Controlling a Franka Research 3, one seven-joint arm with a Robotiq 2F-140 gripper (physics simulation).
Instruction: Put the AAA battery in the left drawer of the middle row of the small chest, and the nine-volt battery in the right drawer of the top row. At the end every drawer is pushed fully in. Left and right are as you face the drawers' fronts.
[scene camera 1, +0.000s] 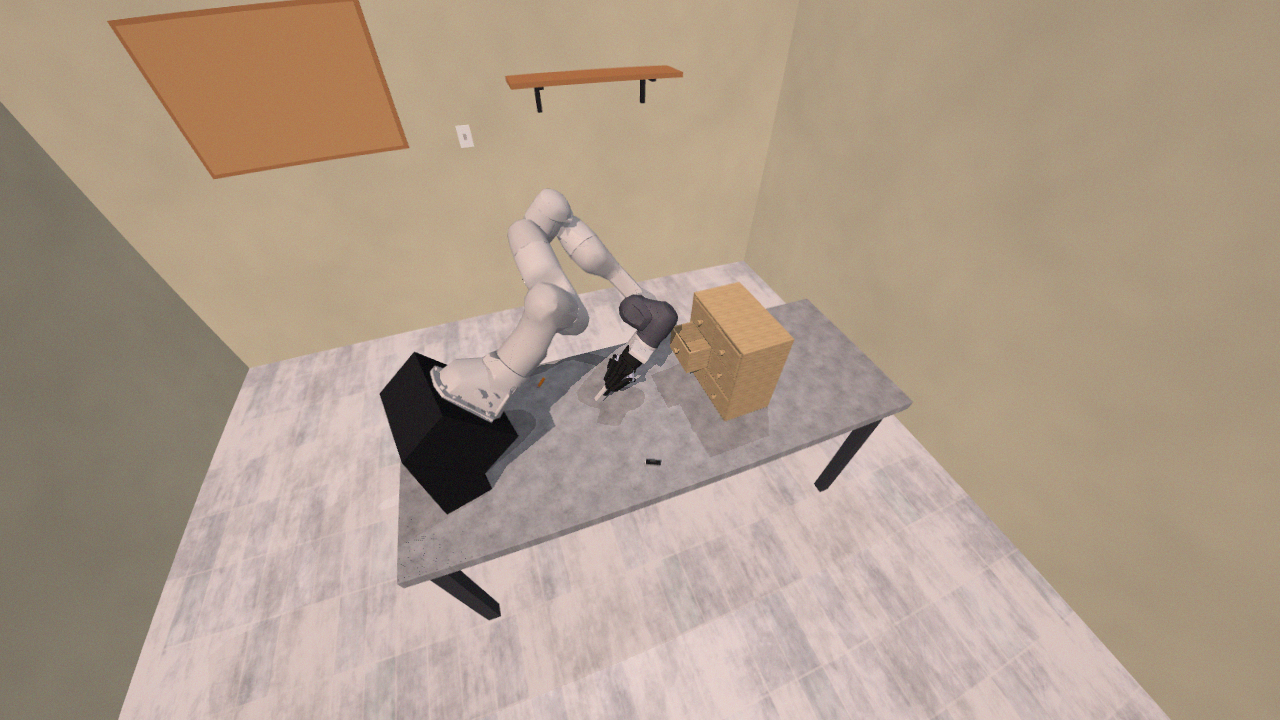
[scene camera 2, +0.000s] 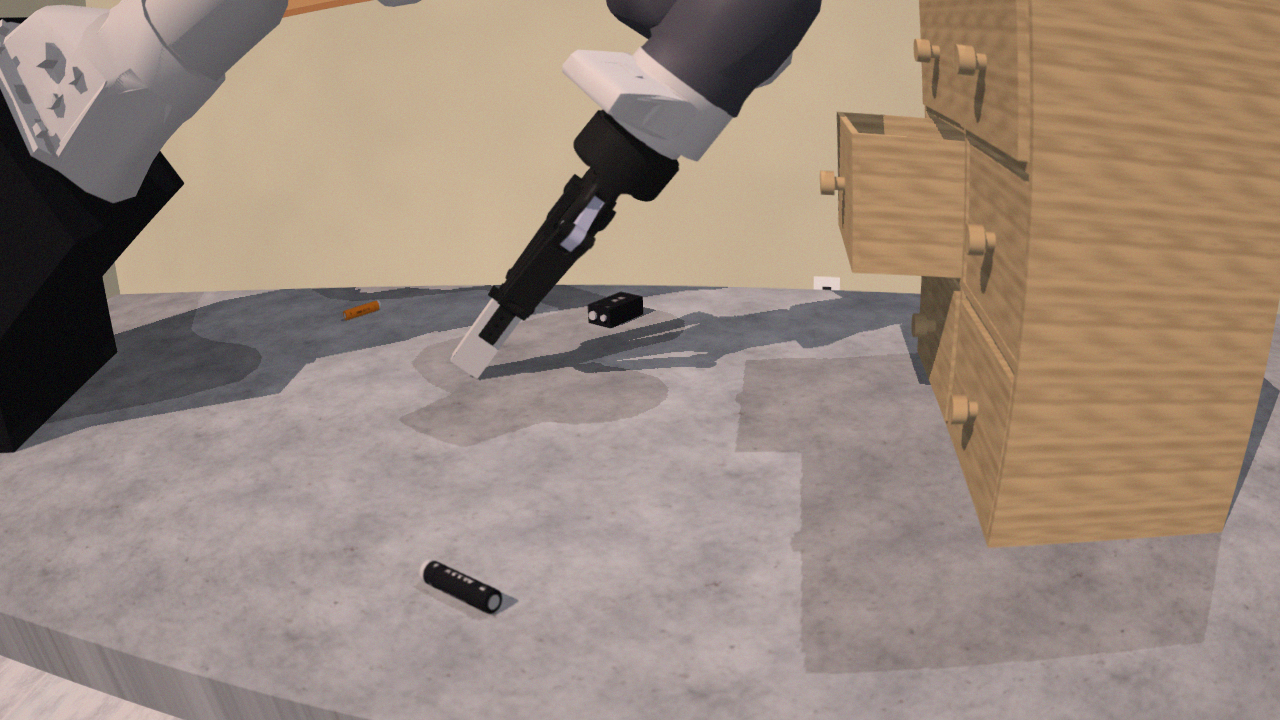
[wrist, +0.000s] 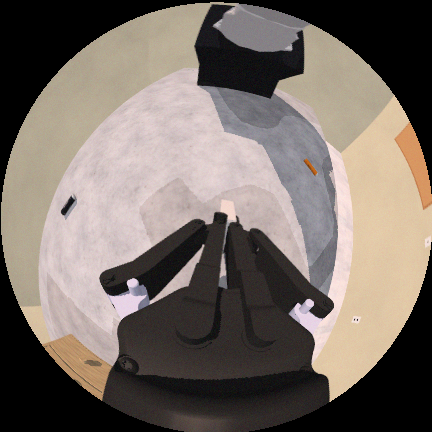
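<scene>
The orange cylindrical battery (scene camera 1: 540, 382) (scene camera 2: 361, 310) (wrist: 310, 167), which looks like the AAA, lies on its side on the table, well apart from the fingers on the robot-base side. My gripper (scene camera 1: 600, 394) (scene camera 2: 472, 358) (wrist: 225, 209) is shut and empty, tilted, with its tips low at the table top. The black nine-volt battery (scene camera 2: 614, 309) lies behind the gripper in scene camera 2; it does not show in the other views. The small wooden chest (scene camera 1: 760, 376) (scene camera 2: 1136, 268) (wrist: 75, 355) stands with its middle-row left drawer (scene camera 1: 693, 353) (scene camera 2: 908, 197) pulled out. The top-right drawer looks closed.
A black cylindrical battery (scene camera 1: 653, 462) (scene camera 2: 460, 587) (wrist: 68, 206) lies near the front edge of the table (scene camera 1: 554, 501). The black robot base (scene camera 1: 447, 447) (scene camera 2: 53, 295) (wrist: 240, 72) stands at the end opposite the chest. The open drawer juts out towards the arm.
</scene>
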